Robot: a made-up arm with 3 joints.
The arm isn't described. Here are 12 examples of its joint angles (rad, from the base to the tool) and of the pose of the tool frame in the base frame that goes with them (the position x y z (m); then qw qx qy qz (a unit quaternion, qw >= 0)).
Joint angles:
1: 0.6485 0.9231 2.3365
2: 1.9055 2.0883 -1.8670
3: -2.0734 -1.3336 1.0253
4: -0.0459 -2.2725 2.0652
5: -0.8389 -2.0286 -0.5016
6: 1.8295 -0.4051 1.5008
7: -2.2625 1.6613 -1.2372
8: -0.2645 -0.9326 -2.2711
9: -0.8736 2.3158 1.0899
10: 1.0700 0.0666 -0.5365
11: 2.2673 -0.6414 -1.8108
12: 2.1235 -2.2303 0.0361
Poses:
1: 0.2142 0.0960 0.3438 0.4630 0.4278 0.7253 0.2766
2: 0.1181 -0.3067 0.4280 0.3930 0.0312 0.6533 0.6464
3: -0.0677 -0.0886 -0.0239 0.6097 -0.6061 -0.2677 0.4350
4: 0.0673 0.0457 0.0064 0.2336 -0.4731 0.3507 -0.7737
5: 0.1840 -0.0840 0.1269 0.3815 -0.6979 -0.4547 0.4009
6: 0.2882 -0.0681 0.0923 0.3283 0.4396 0.5241 -0.6514
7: -0.4039 -0.1052 0.3773 0.6213 0.6099 0.3779 0.3150
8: 0.2277 0.1969 -0.0568 0.3196 -0.0811 -0.8279 0.4538
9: -0.0682 0.0025 0.3490 0.1101 0.6218 0.5198 0.5754
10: 0.3225 0.1014 -0.0886 0.8245 -0.1074 -0.2443 -0.4989
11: -0.0394 -0.2879 -0.1029 0.4727 -0.7588 -0.1397 -0.4258
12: -0.1285 0.0923 0.1636 0.2003 -0.4306 0.7879 -0.3921
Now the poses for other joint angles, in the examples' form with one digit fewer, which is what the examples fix.
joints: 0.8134 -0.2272 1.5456
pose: 0.222 0.214 0.128 0.622 0.200 0.669 -0.354
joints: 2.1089 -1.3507 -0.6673
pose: -0.130 -0.023 -0.068 0.542 -0.514 0.387 -0.540
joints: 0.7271 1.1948 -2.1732
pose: 0.426 0.075 0.286 0.183 -0.015 -0.777 -0.602
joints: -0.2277 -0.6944 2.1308
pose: 0.010 0.308 0.086 0.486 -0.257 0.799 -0.244
